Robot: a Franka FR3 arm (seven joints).
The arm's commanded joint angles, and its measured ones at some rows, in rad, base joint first. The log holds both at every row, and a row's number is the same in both.
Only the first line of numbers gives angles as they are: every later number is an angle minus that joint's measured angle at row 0.
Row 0, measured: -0.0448, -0.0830, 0.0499, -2.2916, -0.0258, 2.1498, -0.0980
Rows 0 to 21, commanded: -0.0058, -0.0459, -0.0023, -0.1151, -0.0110, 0.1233, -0.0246; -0.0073, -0.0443, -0.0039, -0.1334, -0.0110, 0.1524, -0.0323; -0.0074, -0.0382, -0.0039, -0.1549, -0.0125, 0.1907, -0.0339; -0.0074, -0.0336, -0.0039, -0.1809, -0.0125, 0.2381, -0.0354; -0.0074, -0.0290, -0.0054, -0.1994, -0.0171, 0.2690, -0.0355; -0.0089, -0.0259, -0.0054, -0.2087, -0.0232, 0.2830, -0.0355; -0.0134, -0.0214, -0.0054, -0.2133, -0.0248, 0.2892, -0.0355; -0.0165, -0.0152, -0.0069, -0.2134, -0.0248, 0.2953, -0.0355; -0.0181, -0.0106, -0.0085, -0.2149, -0.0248, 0.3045, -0.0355; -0.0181, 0.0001, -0.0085, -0.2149, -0.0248, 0.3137, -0.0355; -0.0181, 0.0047, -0.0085, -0.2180, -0.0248, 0.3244, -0.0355; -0.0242, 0.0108, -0.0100, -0.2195, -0.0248, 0.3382, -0.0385; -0.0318, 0.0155, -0.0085, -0.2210, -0.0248, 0.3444, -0.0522; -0.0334, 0.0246, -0.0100, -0.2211, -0.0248, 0.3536, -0.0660; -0.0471, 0.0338, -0.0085, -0.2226, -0.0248, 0.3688, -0.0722; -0.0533, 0.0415, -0.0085, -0.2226, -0.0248, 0.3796, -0.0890; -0.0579, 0.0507, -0.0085, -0.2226, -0.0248, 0.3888, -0.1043; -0.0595, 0.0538, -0.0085, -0.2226, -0.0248, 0.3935, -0.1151; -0.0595, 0.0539, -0.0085, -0.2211, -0.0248, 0.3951, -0.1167; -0.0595, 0.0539, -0.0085, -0.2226, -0.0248, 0.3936, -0.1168; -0.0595, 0.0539, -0.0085, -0.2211, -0.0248, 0.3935, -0.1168; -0.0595, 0.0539, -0.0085, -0.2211, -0.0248, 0.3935, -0.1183
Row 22, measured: -0.0462, 0.0598, -0.0163, -0.2046, -0.0134, 0.3684, -0.1024
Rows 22 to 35, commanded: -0.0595, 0.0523, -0.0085, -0.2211, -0.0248, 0.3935, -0.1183; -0.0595, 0.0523, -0.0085, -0.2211, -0.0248, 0.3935, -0.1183; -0.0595, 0.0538, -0.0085, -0.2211, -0.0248, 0.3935, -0.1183; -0.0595, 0.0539, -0.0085, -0.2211, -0.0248, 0.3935, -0.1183; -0.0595, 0.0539, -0.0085, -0.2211, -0.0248, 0.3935, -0.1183; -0.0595, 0.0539, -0.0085, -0.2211, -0.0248, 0.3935, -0.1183; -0.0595, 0.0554, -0.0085, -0.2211, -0.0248, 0.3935, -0.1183; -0.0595, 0.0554, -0.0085, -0.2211, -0.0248, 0.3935, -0.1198; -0.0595, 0.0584, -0.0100, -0.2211, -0.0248, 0.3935, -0.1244; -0.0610, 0.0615, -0.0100, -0.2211, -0.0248, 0.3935, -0.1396; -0.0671, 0.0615, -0.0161, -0.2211, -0.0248, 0.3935, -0.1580; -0.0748, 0.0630, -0.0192, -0.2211, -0.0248, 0.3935, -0.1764; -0.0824, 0.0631, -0.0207, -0.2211, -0.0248, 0.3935, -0.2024; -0.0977, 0.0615, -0.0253, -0.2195, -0.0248, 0.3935, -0.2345
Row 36, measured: -0.0561, 0.0473, -0.0186, -0.2060, -0.0165, 0.3685, -0.1459
